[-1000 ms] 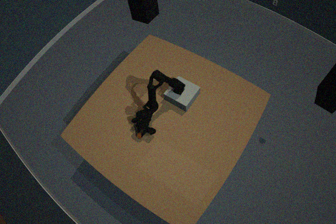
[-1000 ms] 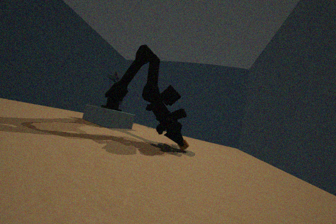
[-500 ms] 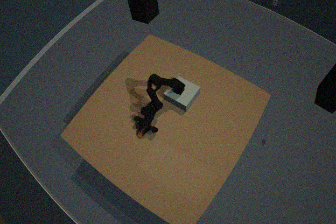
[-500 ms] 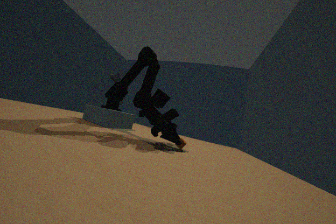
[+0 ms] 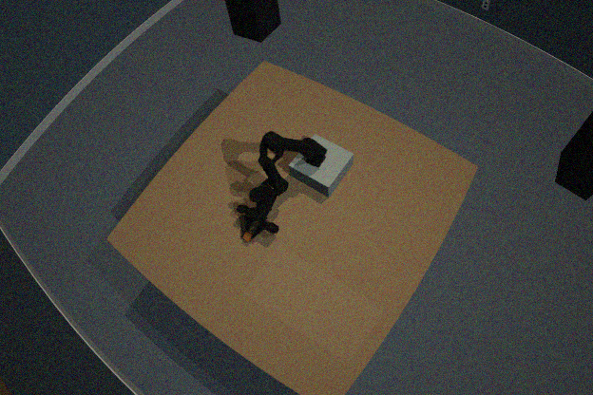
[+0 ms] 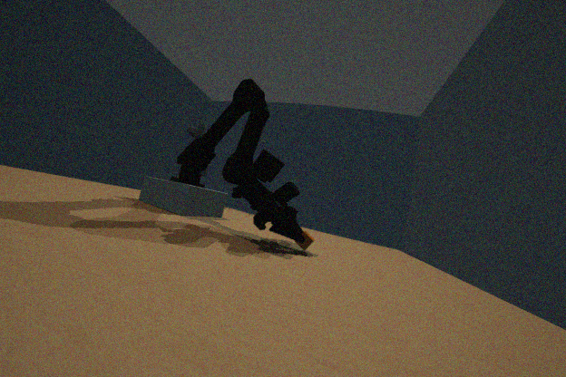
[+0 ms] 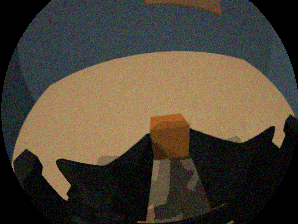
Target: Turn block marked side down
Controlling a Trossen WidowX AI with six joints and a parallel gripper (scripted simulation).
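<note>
The block lies 10 mm below my gripper tip.
</note>
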